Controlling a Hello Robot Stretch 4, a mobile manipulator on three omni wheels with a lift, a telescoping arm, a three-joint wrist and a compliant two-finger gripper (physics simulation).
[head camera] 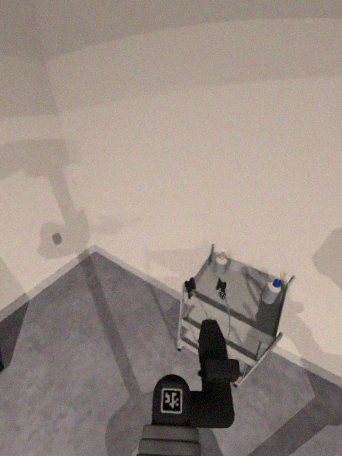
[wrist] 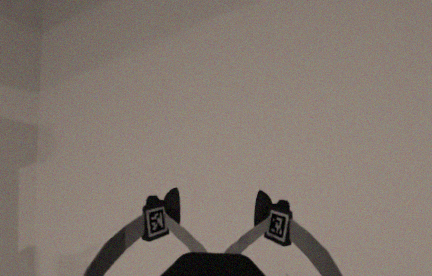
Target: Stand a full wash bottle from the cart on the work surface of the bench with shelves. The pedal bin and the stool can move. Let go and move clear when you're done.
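Places are measured from the robot's base along level axes (x ahead, y left, z up), in metres.
Pixels of known places: end effector, tool point: (head camera: 205,284) (wrist: 217,210).
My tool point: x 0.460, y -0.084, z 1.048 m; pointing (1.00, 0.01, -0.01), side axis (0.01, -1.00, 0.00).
For each thing: its middle in the pictures, then the offset to it from my tool point. Level surfaces: height alone.
- pale bottle with a blue cap, body centre: (head camera: 273,287) 0.239 m ahead, 0.395 m right, 0.326 m down
- second pale container with a whitish top, body centre: (head camera: 219,262) 0.396 m ahead, 0.148 m right, 0.326 m down
- wall outlet, body centre: (head camera: 57,238) 0.917 m ahead, 1.157 m left, 0.675 m down
- Grey floor, its level: 1.075 m down
The cart (head camera: 250,324) stands against the wall at the lower right of the head view. On its top shelf, a pale bottle with a blue cap (head camera: 271,292) stands at the right end. A second pale container with a whitish top (head camera: 220,262) stands near the back left corner. How full either one is cannot be told. My gripper (head camera: 205,287) (wrist: 217,207) is open and empty. In the head view its fingers appear over the left front part of the cart, in front of the whitish-topped container and left of the blue-capped bottle. The bench with shelves does not show.
The cart has lower shelves and raised posts at its corners. A pale wall (head camera: 175,165) (wrist: 215,115) rises behind the cart and fills most of the wrist view. A room corner and a wall outlet (head camera: 57,238) are at the left of the head view. Grey floor (head camera: 70,350) lies left of the cart.
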